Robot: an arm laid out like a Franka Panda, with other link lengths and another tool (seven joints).
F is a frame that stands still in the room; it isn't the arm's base.
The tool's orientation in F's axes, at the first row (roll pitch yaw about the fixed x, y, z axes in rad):
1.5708 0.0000 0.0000
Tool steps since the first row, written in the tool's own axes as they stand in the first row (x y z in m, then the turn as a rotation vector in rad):
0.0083 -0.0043 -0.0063 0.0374 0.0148 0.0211
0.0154 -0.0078 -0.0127 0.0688 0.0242 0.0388
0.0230 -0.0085 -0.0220 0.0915 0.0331 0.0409
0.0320 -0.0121 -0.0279 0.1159 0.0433 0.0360
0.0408 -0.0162 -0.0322 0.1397 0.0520 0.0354
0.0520 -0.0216 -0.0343 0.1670 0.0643 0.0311
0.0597 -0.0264 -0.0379 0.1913 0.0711 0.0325
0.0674 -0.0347 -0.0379 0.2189 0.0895 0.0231
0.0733 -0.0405 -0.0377 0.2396 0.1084 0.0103
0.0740 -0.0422 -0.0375 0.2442 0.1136 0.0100
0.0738 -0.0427 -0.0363 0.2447 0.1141 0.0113
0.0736 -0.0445 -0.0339 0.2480 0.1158 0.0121
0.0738 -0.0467 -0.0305 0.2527 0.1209 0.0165
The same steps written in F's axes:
0.0083 0.0063 -0.0043 0.0374 -0.0211 0.0148
0.0154 0.0127 -0.0078 0.0688 -0.0388 0.0242
0.0230 0.0220 -0.0085 0.0915 -0.0409 0.0331
0.0320 0.0279 -0.0121 0.1159 -0.0360 0.0433
0.0408 0.0322 -0.0162 0.1397 -0.0354 0.0520
0.0520 0.0343 -0.0216 0.1670 -0.0311 0.0643
0.0597 0.0379 -0.0264 0.1913 -0.0325 0.0711
0.0674 0.0379 -0.0347 0.2189 -0.0231 0.0895
0.0733 0.0377 -0.0405 0.2396 -0.0103 0.1084
0.0740 0.0375 -0.0422 0.2442 -0.0100 0.1136
0.0738 0.0363 -0.0427 0.2447 -0.0113 0.1141
0.0736 0.0339 -0.0445 0.2480 -0.0121 0.1158
0.0738 0.0305 -0.0467 0.2527 -0.0165 0.1209

